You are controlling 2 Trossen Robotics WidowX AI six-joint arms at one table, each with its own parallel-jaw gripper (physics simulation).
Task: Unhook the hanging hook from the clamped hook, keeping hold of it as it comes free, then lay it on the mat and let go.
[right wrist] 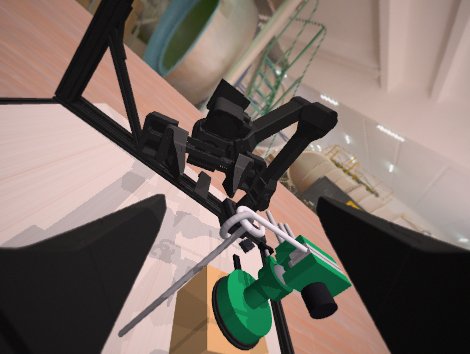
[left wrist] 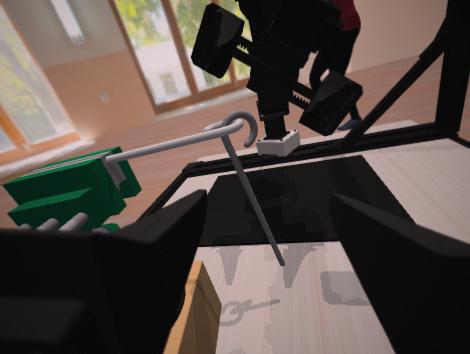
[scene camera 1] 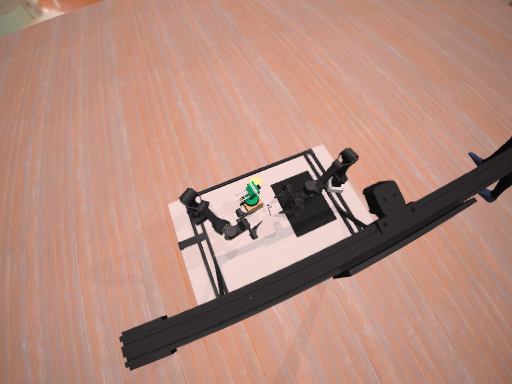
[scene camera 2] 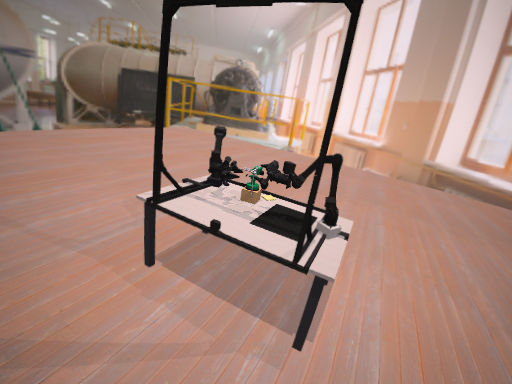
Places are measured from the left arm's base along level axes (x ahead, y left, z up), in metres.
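Pixels of known places: left gripper, fingertip midpoint: point(right wrist: 207, 187) point(left wrist: 267, 199) point(scene camera 1: 259, 215) point(scene camera 2: 241, 174); right gripper, fingertip midpoint: point(right wrist: 242, 202) point(left wrist: 266, 79) point(scene camera 1: 276, 205) point(scene camera 2: 257, 170); left arm's base at its link origin: point(scene camera 1: 197, 213) point(scene camera 2: 215, 177); right arm's base at its link origin: point(left wrist: 276, 135) point(scene camera 1: 336, 182) point(scene camera 2: 329, 223).
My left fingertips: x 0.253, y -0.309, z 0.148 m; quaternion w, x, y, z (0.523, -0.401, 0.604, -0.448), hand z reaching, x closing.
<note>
For each thing: its middle in the pictures, then the offset to it from my left fingertips. "pt": a spot on its surface instead. Level surfaces: height alone.
- grey hanging hook at the middle of its body: point(left wrist: 268, 200) point(right wrist: 174, 280) 0.081 m ahead, 0.009 m right, 0.052 m down
- clamped hook at a spot on its surface: point(left wrist: 170, 142) point(right wrist: 274, 226) pt 0.061 m ahead, 0.051 m left, 0.029 m up
- green clamp at the middle of its body: point(left wrist: 89, 264) point(right wrist: 271, 271) point(scene camera 1: 249, 195) point(scene camera 2: 252, 177) 0.048 m ahead, 0.146 m left, 0.044 m down
- black mat at its surface level: 0.203 m down
- wooden block at the middle of its body: point(left wrist: 156, 333) point(right wrist: 218, 322) point(scene camera 1: 251, 202) point(scene camera 2: 251, 194) 0.061 m ahead, 0.144 m left, 0.165 m down
- yellow pad at the middle of its body: point(scene camera 1: 255, 182) point(scene camera 2: 268, 197) 0.181 m ahead, 0.249 m left, 0.202 m down
The grey hanging hook point(left wrist: 255, 200) point(right wrist: 185, 280) is linked through the curl of the clamped hook point(left wrist: 170, 142) point(right wrist: 280, 230), its straight shank slanting down. The clamped hook sticks out sideways from the green clamp point(scene camera 1: 251, 192) point(scene camera 2: 253, 186) point(left wrist: 65, 185) point(right wrist: 320, 272). My left gripper point(scene camera 1: 252, 220) point(left wrist: 267, 199) is open and empty; in its wrist view the shank shows between its fingers, untouched. My right gripper point(scene camera 1: 280, 201) point(left wrist: 266, 79) is wide open and empty, on the opposite side of the hooks, facing them. The black mat point(scene camera 1: 315, 220) point(scene camera 2: 280, 220) point(left wrist: 300, 220) lies flat.
The green clamp's round base stands on a wooden block point(scene camera 1: 254, 206) point(scene camera 2: 250, 195) point(left wrist: 200, 310) point(right wrist: 192, 305). A yellow pad point(scene camera 1: 256, 180) point(scene camera 2: 269, 197) lies beside the block. Black frame bars run along the table edges, and tall posts stand near them.
</note>
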